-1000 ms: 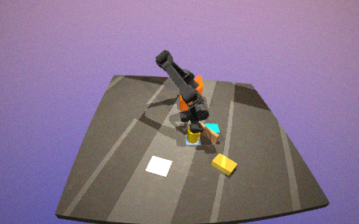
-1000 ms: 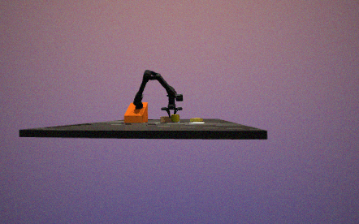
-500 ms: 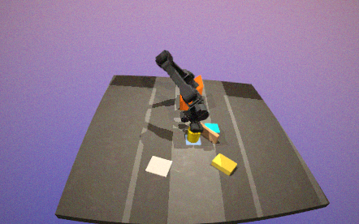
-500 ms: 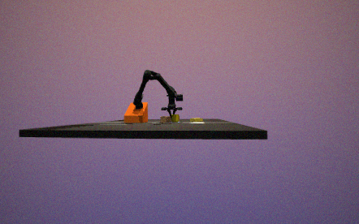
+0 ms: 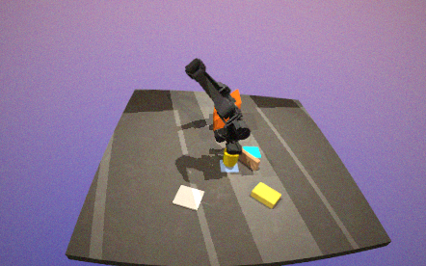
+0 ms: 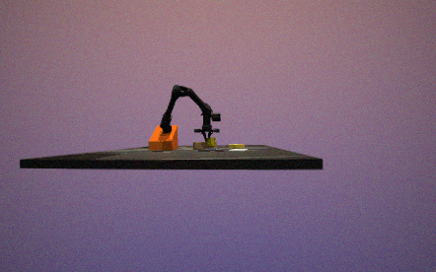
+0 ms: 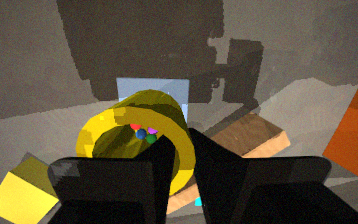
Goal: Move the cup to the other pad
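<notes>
Right now the cyan pad is 70 mm behind my gripper tip, 140 mm to the left of it and 60 mm below it. The rest, counted from my gripper tip: blue pad: 30 mm ahead, 60 mm below; wooden plank: 20 mm behind, 70 mm to the left, 40 mm below; yellow cup: 20 mm ahead.
</notes>
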